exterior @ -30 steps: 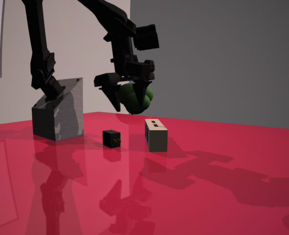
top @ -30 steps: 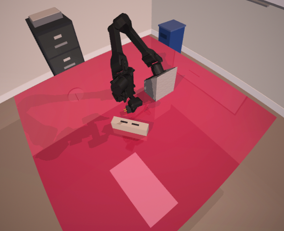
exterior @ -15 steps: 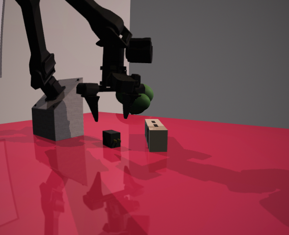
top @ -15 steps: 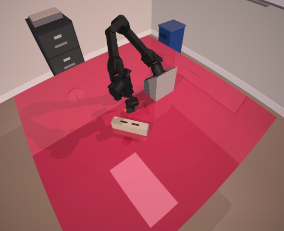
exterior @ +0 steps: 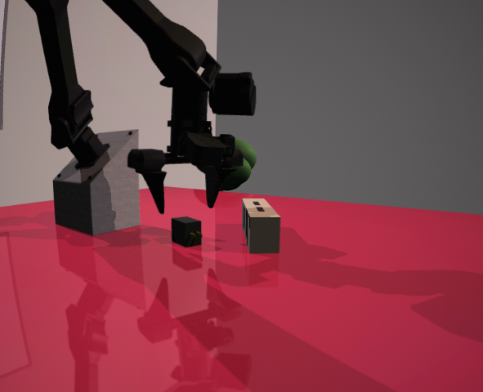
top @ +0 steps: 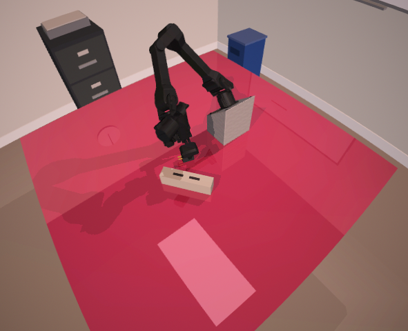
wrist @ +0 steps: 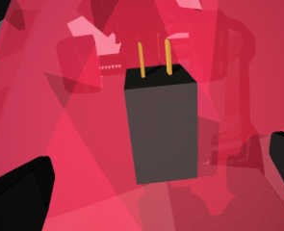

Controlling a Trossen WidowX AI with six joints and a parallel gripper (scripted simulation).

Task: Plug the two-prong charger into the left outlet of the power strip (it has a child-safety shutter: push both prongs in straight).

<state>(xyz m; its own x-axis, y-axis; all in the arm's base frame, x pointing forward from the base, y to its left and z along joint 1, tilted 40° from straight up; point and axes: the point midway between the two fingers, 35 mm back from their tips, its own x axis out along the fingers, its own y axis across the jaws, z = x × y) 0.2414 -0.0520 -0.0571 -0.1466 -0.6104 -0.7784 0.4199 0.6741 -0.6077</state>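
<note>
My gripper tip is 1 cm short of the charger, 1 cm to the left of it and 3 cm above it.
</note>
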